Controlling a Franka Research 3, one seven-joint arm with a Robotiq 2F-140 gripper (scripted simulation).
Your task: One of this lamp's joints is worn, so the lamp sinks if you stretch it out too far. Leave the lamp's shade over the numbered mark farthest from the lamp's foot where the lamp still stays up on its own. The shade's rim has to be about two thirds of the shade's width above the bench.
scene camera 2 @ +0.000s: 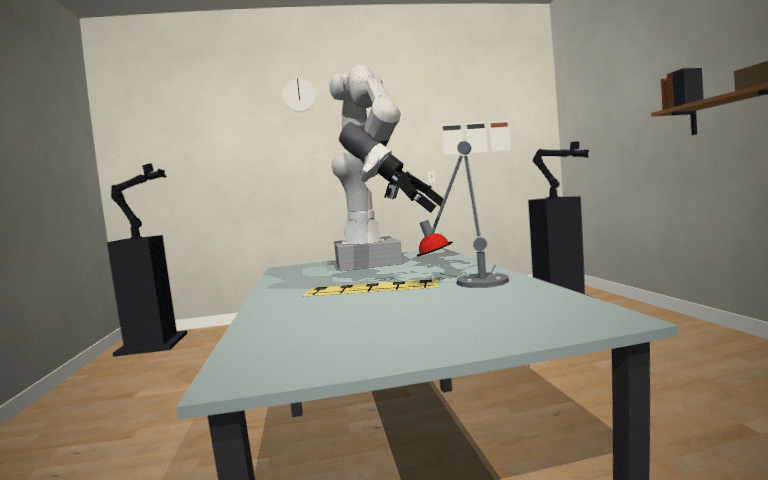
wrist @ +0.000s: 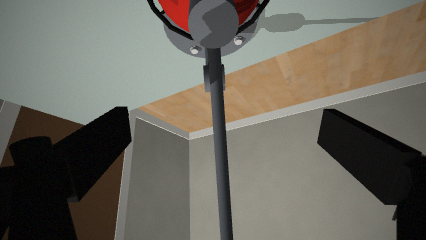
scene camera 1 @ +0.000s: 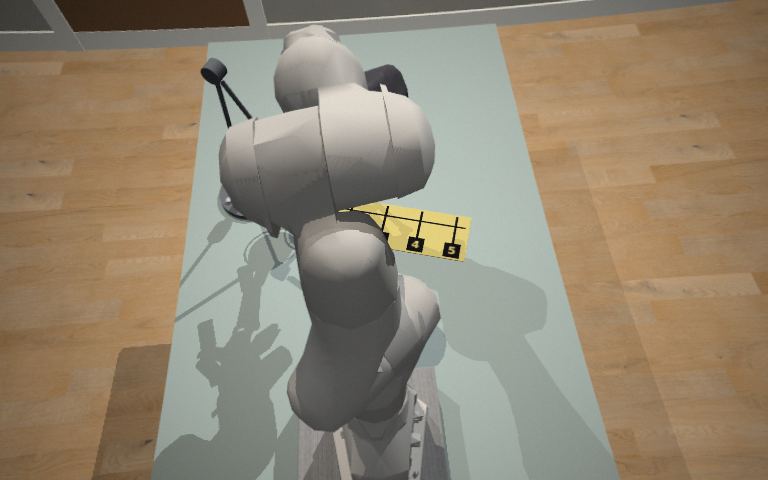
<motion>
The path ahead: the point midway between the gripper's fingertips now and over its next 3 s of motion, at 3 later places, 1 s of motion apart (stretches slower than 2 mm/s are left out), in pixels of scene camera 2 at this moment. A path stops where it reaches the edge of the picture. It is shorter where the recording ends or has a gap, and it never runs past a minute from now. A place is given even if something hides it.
My gripper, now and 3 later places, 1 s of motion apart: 438, 206; 448, 211; 441, 220; 436, 225
</motion>
